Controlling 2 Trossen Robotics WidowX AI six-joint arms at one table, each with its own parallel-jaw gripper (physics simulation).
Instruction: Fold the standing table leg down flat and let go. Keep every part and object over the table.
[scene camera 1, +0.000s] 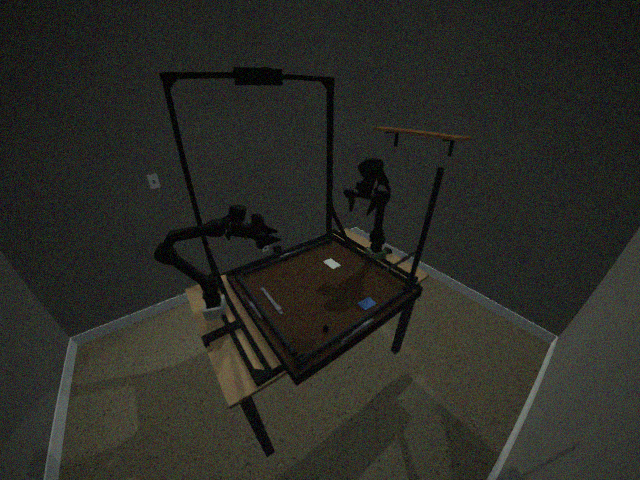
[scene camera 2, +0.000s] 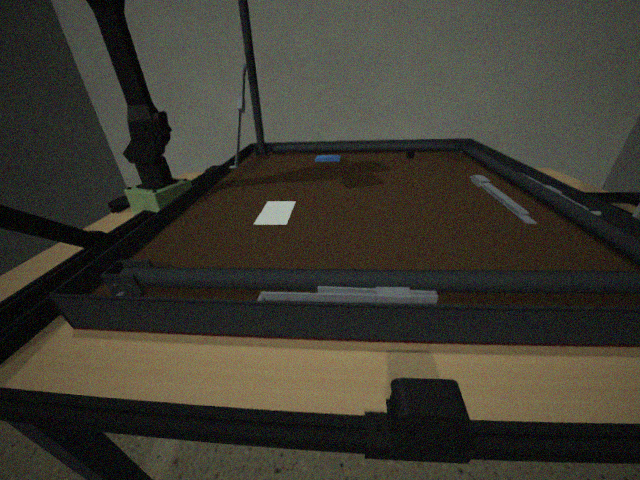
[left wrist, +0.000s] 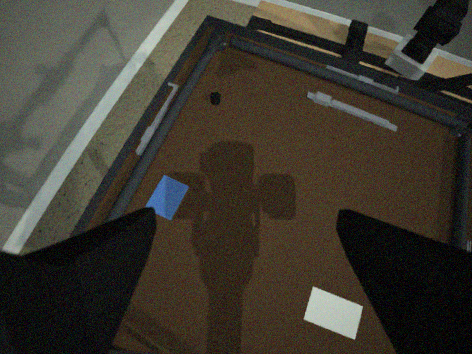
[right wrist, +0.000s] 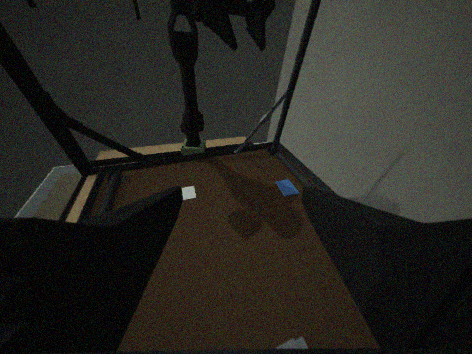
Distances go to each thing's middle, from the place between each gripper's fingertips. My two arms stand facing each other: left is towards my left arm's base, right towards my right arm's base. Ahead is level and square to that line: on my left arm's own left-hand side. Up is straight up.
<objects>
Right now the grey bar (scene camera 2: 479, 180) is 330 mm below my right hand, 80 mm to the right of it and 20 mm ahead of it. Also, from my right hand: white card (scene camera 2: 274, 212) (340 mm to the left, 340 mm below, 110 mm behind); then blue card (left wrist: 167, 196) (330 mm below, 310 mm to the left, 270 mm ahead).
Now: the blue card 18 cm ahead of my left hand, 4 cm to the right of it and 39 cm below it. From my left hand the other things lie so: grey bar: 7 cm behind, 44 cm to the right, 39 cm below; white card: 20 cm behind, 1 cm to the right, 40 cm below.
</objects>
